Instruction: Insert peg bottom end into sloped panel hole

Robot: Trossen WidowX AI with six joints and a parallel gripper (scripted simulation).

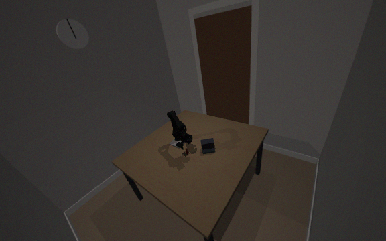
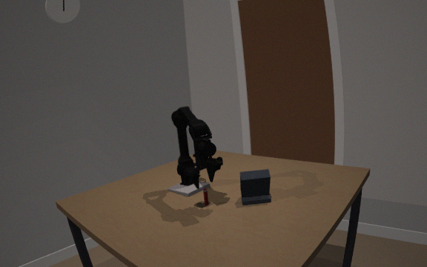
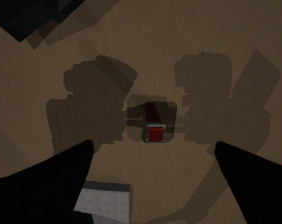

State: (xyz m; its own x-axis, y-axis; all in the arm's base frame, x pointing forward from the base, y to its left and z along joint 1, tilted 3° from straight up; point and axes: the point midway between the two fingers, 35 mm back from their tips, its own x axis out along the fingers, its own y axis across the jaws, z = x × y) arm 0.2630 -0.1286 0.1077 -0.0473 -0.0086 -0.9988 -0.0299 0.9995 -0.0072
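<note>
My gripper tip is now 4 cm above the red peg. Round my gripper tip: dark sloped panel block (16 cm ahead, 16 cm to the left, 2 cm below).
</note>
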